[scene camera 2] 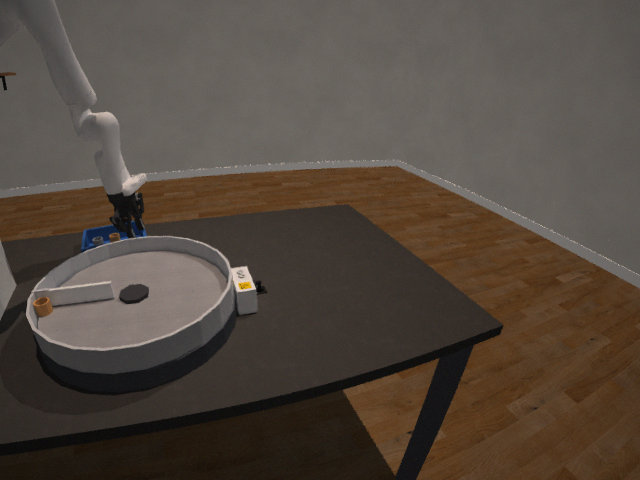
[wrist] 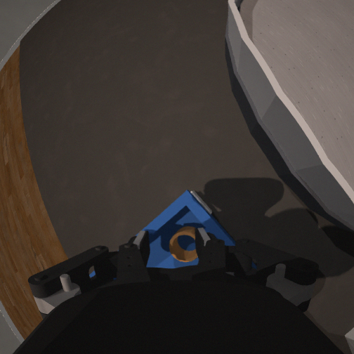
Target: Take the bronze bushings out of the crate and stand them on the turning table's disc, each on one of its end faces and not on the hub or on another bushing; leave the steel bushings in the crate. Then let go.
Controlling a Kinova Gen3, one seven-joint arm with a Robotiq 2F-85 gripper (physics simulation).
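Frame: origin at the arm's base, x ahead, y left, z up, level; millimetres.
Seen in the pictures: gripper, fingertip midpoint: (scene camera 2: pixel 137 234).
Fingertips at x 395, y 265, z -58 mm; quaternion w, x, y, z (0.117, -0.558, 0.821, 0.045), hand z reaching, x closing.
Note:
Offsets run from my fingertips to a thing's top centre. "spot": to the spot under its first point.
My gripper (scene camera 2: pixel 135 231) (wrist: pixel 171 239) is partly open and empty, pointing down over the blue crate @(spot: 157 mm back, 24 mm right, 1 mm up) (scene camera 2: pixel 84 240) (wrist: pixel 164 214). In the wrist view a bronze bushing (wrist: pixel 173 247) stands in the crate near a corner, its bore facing up; the right finger covers its right edge. In the scene view a bronze bushing @(88 mm back, 44 mm left, 17 mm down) (scene camera 2: pixel 114 237) and a steel bushing @(136 mm back, 24 mm left, 17 mm down) (scene camera 2: pixel 97 240) show in the crate, left of the fingers; I cannot tell if this is the same bronze one. Another bronze bushing @(117 mm back, 376 mm right, 31 mm up) (scene camera 2: pixel 42 306) stands upright on the disc @(66 mm ahead, 330 mm right, 13 mm up) (scene camera 2: pixel 175 281) at the far left, away from the dark hub @(66 mm ahead, 330 mm right, 13 mm up) (scene camera 2: pixel 133 293).
A pale raised wall (scene camera 2: pixel 155 356) (wrist: pixel 280 107) rings the disc and stands close to the crate. A white bar @(spot: 38 mm back, 349 mm right, 28 mm up) (scene camera 2: pixel 82 293) reaches inward from the wall, beside the bushing there. A white box @(297 mm ahead, 298 mm right, 11 mm up) (scene camera 2: pixel 246 299) with a yellow label sits outside the wall at the right.

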